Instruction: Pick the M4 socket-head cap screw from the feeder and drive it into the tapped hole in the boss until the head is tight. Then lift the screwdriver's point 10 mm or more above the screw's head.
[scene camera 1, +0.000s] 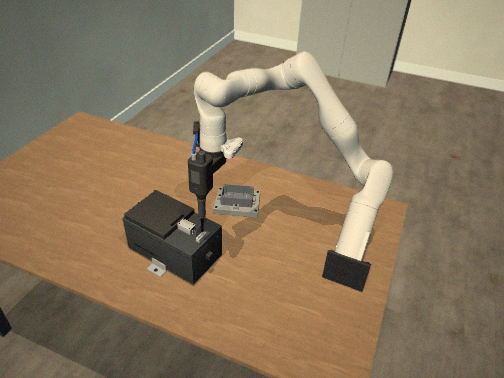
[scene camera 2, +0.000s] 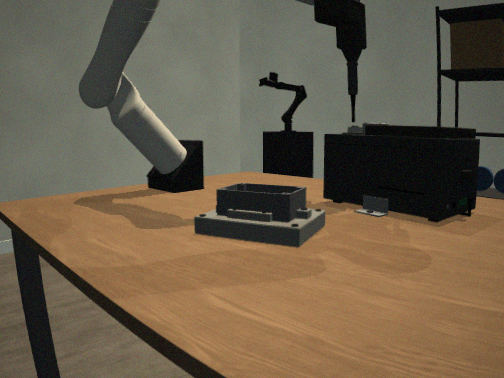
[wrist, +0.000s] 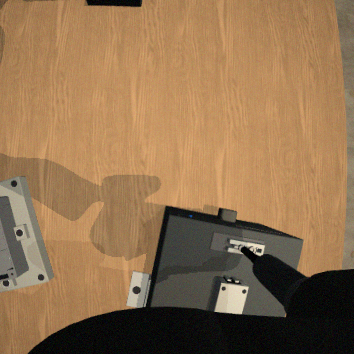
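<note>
My screwdriver (scene camera 1: 202, 230) (scene camera 2: 353, 120) (wrist: 244, 249) points straight down with its bit tip close above the light pickup block (scene camera 1: 201, 237) (scene camera 2: 355, 130) (wrist: 256, 244) on top of the black feeder (scene camera 1: 170, 252) (scene camera 2: 400, 167) (wrist: 190, 237). In scene camera 2 a small gap shows between the tip and the block. Small round shapes show on the block beside the tip in the wrist view. Whether a screw sits on the bit is too small to tell. The grey housing (scene camera 1: 237, 194) (scene camera 2: 260, 202) (wrist: 6, 240) stands on a light base plate (scene camera 1: 220, 208) (scene camera 2: 245, 235); I cannot make out which boss has the tapped hole.
A light block (scene camera 1: 186, 226) (wrist: 232, 297) stands on the feeder beside its raised lid (scene camera 1: 157, 212). A metal bracket (scene camera 1: 156, 269) (scene camera 2: 374, 206) (wrist: 137, 289) is at the feeder's foot. The arm's black base (scene camera 1: 347, 270) (scene camera 2: 193, 167) stands on the table. A shelf rack (scene camera 2: 438, 65) is behind.
</note>
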